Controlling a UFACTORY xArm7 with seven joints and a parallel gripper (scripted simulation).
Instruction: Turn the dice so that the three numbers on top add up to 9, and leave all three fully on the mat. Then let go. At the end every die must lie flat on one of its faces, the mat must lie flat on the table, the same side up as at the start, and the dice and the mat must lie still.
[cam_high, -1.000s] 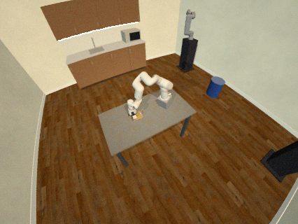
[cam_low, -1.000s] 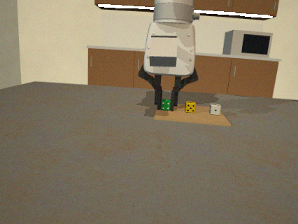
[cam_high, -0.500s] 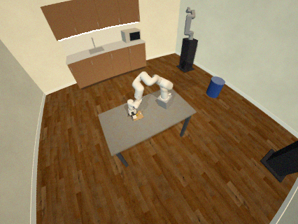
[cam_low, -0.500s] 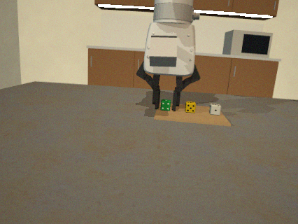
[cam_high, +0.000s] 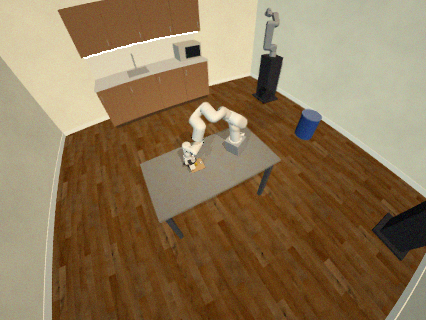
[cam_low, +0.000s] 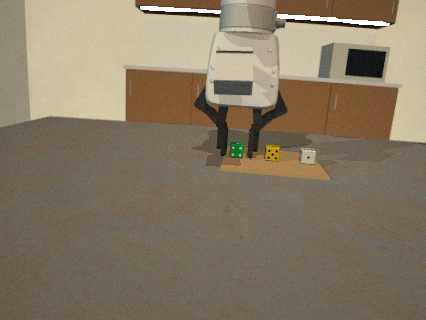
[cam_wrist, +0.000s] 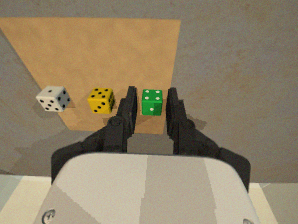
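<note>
The green die lies 10 mm below my hand. The rest, counted from my hand: tan mat (50 mm behind, 20 mm below); white die (100 mm behind, 10 mm below); yellow die (50 mm behind, 10 mm below).
</note>
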